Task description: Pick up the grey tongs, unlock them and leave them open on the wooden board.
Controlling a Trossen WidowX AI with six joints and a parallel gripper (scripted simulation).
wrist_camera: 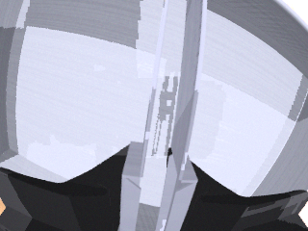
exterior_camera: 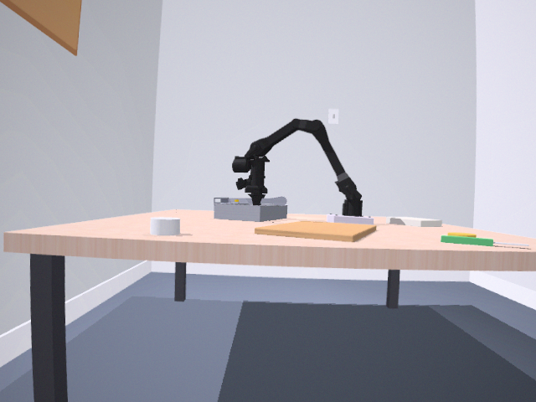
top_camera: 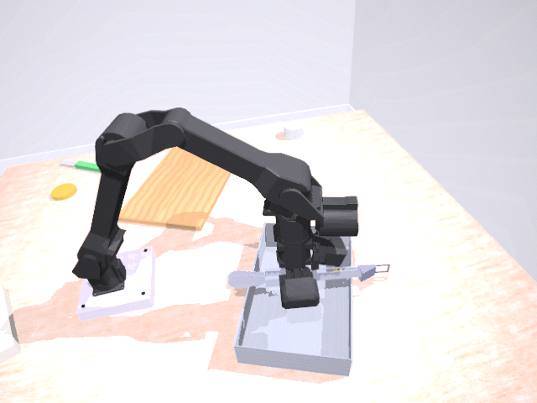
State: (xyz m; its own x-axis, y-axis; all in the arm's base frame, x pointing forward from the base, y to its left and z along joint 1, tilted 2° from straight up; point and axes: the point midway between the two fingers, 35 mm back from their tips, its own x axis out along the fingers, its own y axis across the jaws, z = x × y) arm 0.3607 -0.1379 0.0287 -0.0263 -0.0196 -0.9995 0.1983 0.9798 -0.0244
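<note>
Now: the roasting tin 1 cm ahead of my gripper tip. The rest, counted from my gripper tip: yellow lock piece (8 cm ahead, 4 cm above, 2 cm to the right); white block (62 cm behind, 10 cm to the left, 2 cm below); wooden board (48 cm to the left, 18 cm behind, 2 cm below).
</note>
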